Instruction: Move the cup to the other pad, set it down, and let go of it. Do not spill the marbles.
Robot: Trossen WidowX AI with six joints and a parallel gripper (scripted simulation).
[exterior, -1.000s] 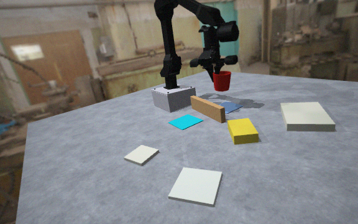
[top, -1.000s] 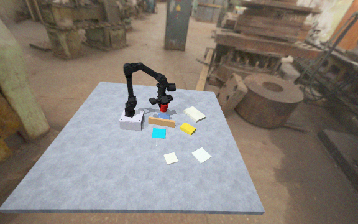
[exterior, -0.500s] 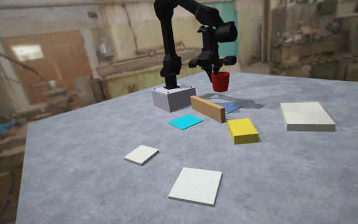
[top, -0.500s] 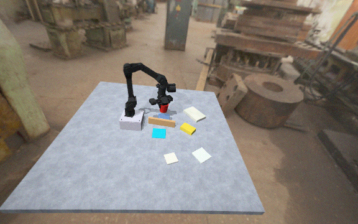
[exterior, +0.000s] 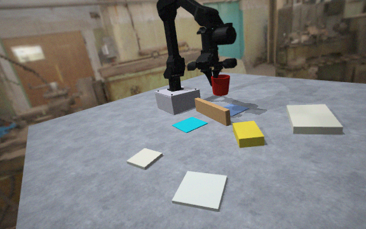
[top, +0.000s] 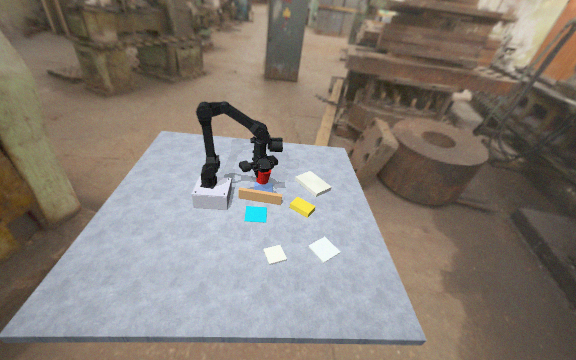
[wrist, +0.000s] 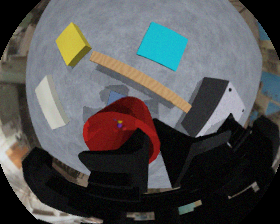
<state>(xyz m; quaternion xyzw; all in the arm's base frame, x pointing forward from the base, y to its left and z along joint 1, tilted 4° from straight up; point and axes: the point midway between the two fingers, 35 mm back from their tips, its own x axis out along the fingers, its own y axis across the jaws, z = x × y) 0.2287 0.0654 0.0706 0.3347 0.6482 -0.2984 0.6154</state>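
My gripper tip is 2 cm short of the cyan pad, 14 cm to the left of it and 13 cm above it. From my gripper tip the other things lie so: blue pad: 3 cm ahead, 6 cm to the left, 13 cm below; wooden block: 2 cm ahead, 4 cm to the right, 10 cm below; red cup: 2 cm ahead, 2 cm to the left.
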